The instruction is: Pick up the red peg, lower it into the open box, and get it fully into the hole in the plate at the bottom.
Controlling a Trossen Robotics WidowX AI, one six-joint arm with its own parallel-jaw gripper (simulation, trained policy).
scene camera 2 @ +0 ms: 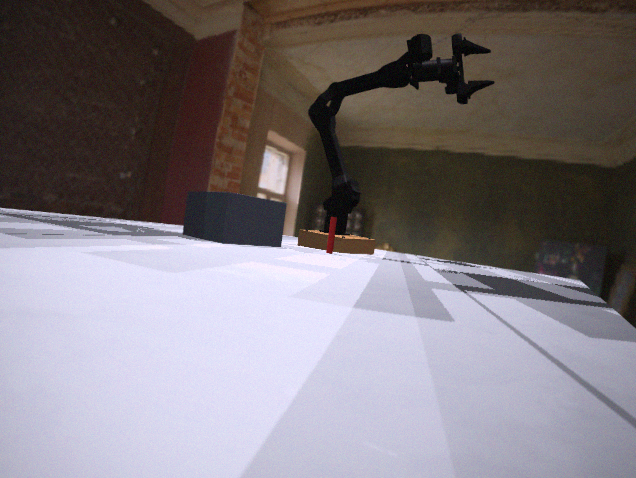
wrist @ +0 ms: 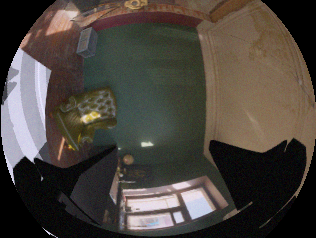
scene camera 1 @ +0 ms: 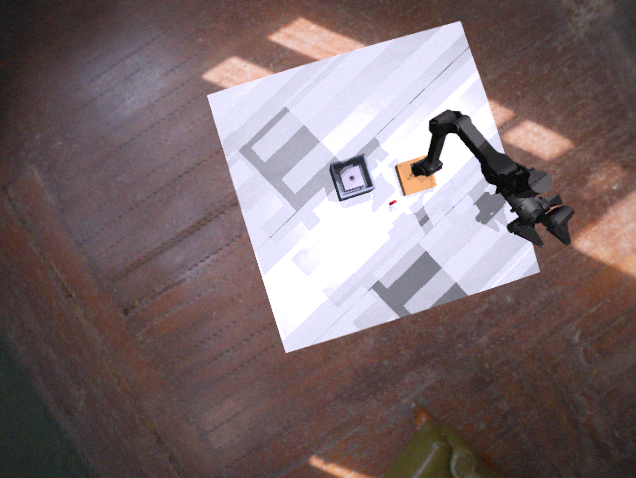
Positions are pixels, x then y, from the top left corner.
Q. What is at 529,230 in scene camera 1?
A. My gripper.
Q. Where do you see a dark box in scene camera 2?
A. At 224,217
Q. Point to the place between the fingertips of my gripper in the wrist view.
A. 165,149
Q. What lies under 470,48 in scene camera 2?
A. My gripper.
